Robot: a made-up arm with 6 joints.
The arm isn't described. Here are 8 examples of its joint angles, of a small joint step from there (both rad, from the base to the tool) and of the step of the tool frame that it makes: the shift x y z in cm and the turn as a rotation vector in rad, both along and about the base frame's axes.
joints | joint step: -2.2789 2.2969 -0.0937 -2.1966 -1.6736 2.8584 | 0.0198 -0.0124 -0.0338 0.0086 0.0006 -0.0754
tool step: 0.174 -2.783 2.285 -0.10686 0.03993 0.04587
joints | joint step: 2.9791 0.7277 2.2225 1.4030 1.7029 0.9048 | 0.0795 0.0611 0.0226 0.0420 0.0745 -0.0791
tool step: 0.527 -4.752 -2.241 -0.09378 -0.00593 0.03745
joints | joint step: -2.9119 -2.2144 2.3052 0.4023 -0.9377 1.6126 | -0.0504 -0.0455 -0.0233 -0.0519 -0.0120 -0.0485
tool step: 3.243 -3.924 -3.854 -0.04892 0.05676 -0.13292
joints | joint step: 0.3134 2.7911 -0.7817 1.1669 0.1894 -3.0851 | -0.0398 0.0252 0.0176 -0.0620 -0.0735 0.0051
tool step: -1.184 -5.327 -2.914 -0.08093 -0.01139 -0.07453
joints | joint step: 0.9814 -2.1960 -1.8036 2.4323 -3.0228 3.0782 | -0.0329 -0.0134 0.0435 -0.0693 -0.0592 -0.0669
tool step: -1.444 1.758 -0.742 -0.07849 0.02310 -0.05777
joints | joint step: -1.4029 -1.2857 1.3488 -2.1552 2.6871 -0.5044 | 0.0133 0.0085 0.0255 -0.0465 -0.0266 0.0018
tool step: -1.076 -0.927 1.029 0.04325 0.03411 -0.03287
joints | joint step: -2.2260 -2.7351 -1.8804 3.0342 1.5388 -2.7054 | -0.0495 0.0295 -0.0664 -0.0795 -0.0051 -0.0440
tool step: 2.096 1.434 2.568 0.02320 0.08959 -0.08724
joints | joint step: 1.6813 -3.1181 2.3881 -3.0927 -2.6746 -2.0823 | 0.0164 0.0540 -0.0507 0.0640 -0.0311 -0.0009
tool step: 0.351 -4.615 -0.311 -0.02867 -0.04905 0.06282
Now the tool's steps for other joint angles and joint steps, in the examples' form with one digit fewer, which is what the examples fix.
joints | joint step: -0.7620 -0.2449 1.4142 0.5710 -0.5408 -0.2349 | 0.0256 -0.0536 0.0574 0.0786 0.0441 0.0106
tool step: -1.91 2.69 -2.17 0.0760 -0.0202 0.0870
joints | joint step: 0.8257 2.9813 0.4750 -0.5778 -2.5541 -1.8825 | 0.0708 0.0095 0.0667 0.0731 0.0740 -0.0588
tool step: -2.32 -1.71 -1.24 -0.1609 -0.0005 -0.0194
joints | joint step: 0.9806 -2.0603 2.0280 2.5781 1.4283 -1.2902 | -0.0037 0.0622 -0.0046 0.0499 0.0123 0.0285
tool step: 0.47 -0.14 5.28 -0.0682 0.0088 0.0500
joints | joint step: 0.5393 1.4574 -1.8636 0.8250 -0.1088 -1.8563 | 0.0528 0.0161 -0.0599 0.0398 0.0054 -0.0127
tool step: -3.53 1.08 -2.51 0.0091 -0.0407 0.0762
